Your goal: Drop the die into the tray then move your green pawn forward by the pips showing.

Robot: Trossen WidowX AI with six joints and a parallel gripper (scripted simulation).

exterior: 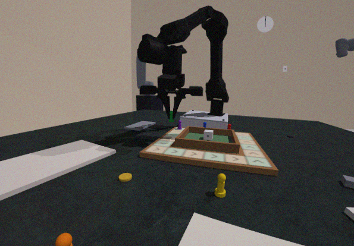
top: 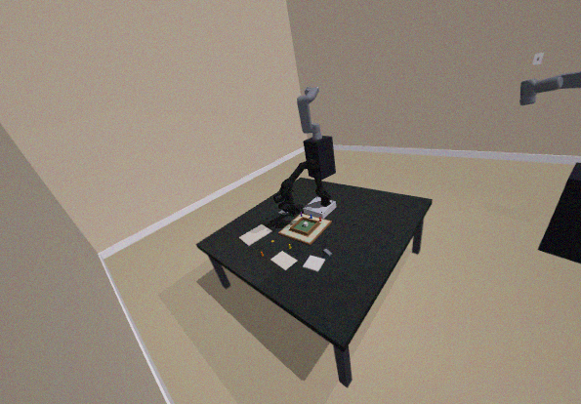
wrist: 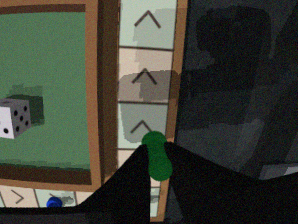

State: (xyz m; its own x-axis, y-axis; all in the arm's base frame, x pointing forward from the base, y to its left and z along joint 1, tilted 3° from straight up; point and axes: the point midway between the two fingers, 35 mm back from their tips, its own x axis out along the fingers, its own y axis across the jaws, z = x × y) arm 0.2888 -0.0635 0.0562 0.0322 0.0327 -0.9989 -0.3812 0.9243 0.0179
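Now: the purple pawn 9 cm behind my gripper tip, 2 cm to the right of it and 4 cm below it. From my gripper tip the other things lie so: white die: 3 cm behind, 11 cm to the left, 4 cm below; green pawn: 1 cm above; blue pawn: 12 cm behind, 7 cm to the left, 4 cm below.
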